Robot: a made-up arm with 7 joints.
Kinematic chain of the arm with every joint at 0, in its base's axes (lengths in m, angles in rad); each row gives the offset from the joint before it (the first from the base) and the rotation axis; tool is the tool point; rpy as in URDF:
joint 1: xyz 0 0 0.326 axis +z
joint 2: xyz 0 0 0 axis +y
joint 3: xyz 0 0 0.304 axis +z
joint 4: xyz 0.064 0 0 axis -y
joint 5: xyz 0.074 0 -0.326 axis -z
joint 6: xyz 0 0 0 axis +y
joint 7: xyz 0.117 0 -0.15 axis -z
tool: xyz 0 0 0 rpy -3.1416 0 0
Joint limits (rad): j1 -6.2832..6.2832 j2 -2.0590..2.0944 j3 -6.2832..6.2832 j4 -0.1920..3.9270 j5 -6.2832..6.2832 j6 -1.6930..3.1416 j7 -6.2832..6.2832
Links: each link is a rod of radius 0.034 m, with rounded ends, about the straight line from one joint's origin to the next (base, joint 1, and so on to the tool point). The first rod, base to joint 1, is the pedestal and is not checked.
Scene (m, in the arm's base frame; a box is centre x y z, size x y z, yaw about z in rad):
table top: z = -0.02
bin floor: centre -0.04 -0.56 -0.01 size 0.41 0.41 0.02 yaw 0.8
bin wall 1: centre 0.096 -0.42 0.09 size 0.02 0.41 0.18 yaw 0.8
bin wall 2: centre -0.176 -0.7 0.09 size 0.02 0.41 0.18 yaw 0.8
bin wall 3: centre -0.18 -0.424 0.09 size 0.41 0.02 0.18 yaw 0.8
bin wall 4: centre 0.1 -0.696 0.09 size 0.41 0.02 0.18 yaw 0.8
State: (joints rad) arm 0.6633 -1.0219 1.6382 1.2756 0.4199 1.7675 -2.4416
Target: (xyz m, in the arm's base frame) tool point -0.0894 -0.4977 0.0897
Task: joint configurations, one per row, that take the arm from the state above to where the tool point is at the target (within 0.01 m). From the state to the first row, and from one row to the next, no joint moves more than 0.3 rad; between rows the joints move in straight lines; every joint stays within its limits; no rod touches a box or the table.
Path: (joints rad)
1: 0.9172 -0.9208 1.8640 1.3502 0.4949 1.8296 -2.4416
2: 1.1711 -0.8197 2.0898 1.4247 0.5698 1.8917 -2.4416
3: 1.4249 -0.7185 2.3155 1.4993 0.6448 1.9538 -2.4416
4: 1.6788 -0.6174 2.5413 1.5739 0.7197 2.0159 -2.4416
5: 1.6765 -0.7994 2.5703 1.5942 0.7471 1.9070 -2.4416
6: 1.6742 -0.9813 2.5992 1.6144 0.7744 1.7980 -2.4416

